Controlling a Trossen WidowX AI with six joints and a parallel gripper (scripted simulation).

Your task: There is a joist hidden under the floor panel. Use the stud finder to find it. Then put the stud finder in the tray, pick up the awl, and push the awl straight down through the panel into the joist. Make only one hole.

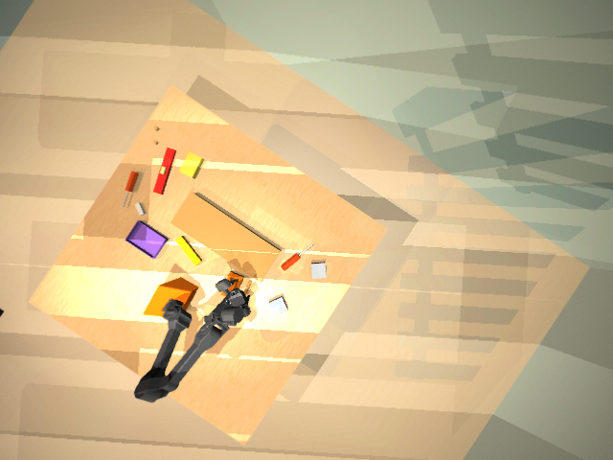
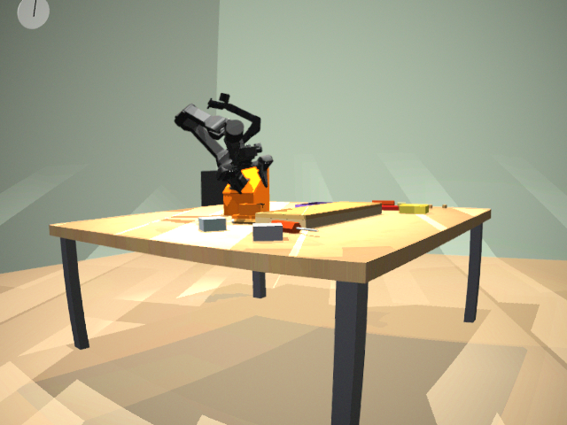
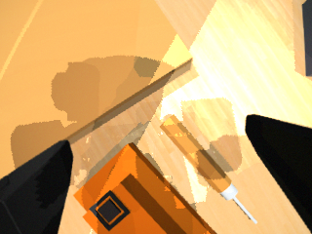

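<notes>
My gripper tip is now 4 cm past the orange stud finder, 6 cm to the right of it and 6 cm above it. Round my gripper tip: purple tray: 13 cm behind, 53 cm to the left, 9 cm below; then yellow bar: 5 cm behind, 33 cm to the left, 10 cm below; then wooden-handled awl: 6 cm behind, 2 cm to the right, 10 cm below.
</notes>
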